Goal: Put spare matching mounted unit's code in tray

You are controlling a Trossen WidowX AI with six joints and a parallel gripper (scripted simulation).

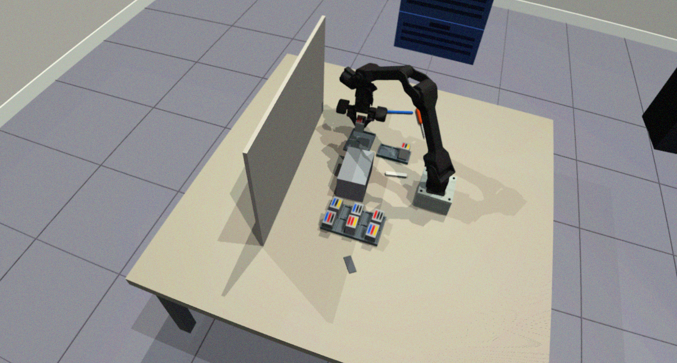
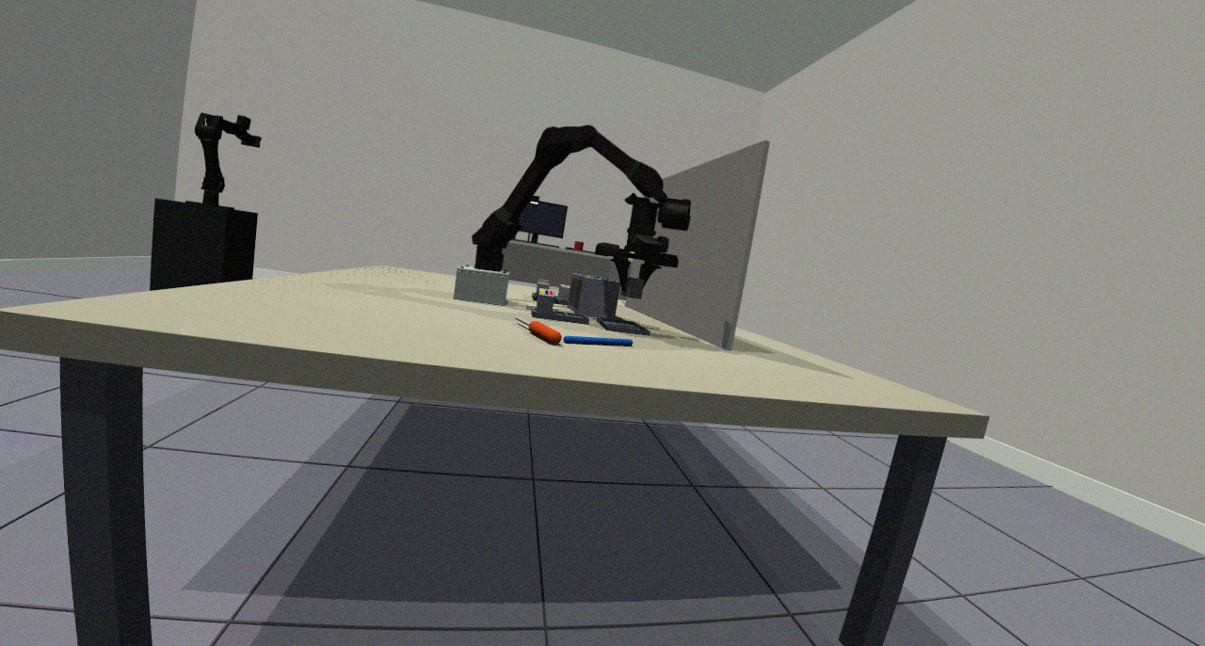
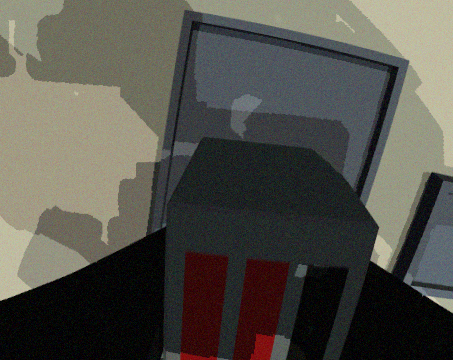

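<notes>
Right now the tray is 8 cm below my gripper tip, 1 cm to the left of it and 1 cm behind it. The rest, counted from my gripper tip: grey spare 2 cm above; then grey mounted unit 22 cm to the left, 3 cm below, 3 cm behind; then rack 15 cm behind, 8 cm below, 4 cm to the left.
</notes>
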